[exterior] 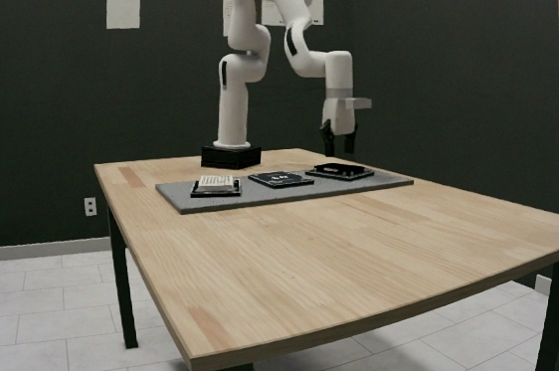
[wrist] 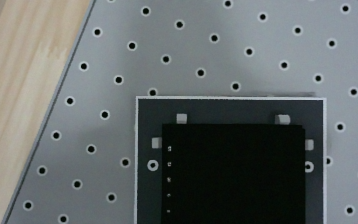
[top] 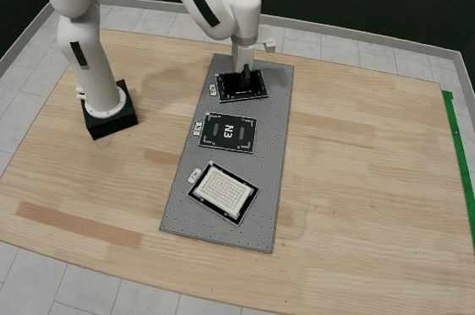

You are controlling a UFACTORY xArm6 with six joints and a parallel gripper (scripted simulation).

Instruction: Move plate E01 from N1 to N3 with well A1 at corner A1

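My hand is 50 mm above the black plate E01. Also, from my hand: white plate E07: 10 mm behind, 380 mm to the right, 50 mm below; nest N3: 20 mm behind, 190 mm to the right, 60 mm below.
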